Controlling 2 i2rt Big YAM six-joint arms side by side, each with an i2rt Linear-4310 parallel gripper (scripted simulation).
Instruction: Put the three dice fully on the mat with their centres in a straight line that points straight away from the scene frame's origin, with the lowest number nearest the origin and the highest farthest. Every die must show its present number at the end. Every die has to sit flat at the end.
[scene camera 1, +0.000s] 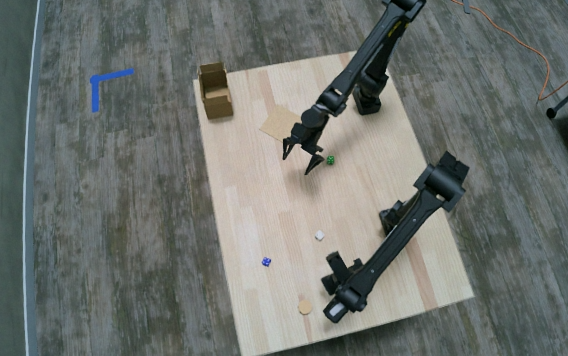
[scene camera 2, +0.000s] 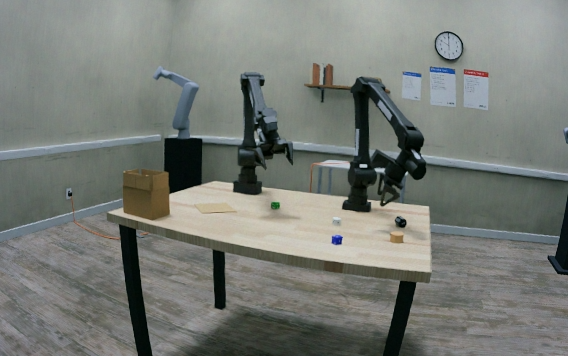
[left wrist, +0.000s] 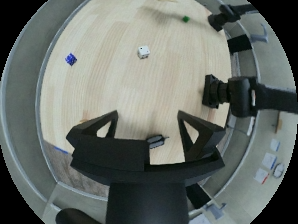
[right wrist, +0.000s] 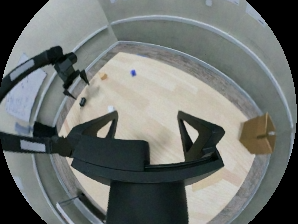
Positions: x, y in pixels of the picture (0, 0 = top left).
Labels:
A cardboard box shows in scene camera 1, in scene camera 2 (139, 199) and in the right wrist view; in the left wrist view it is out of frame. The same spot on the cardboard box: (right wrist: 252, 128) is (scene camera 1: 219, 108).

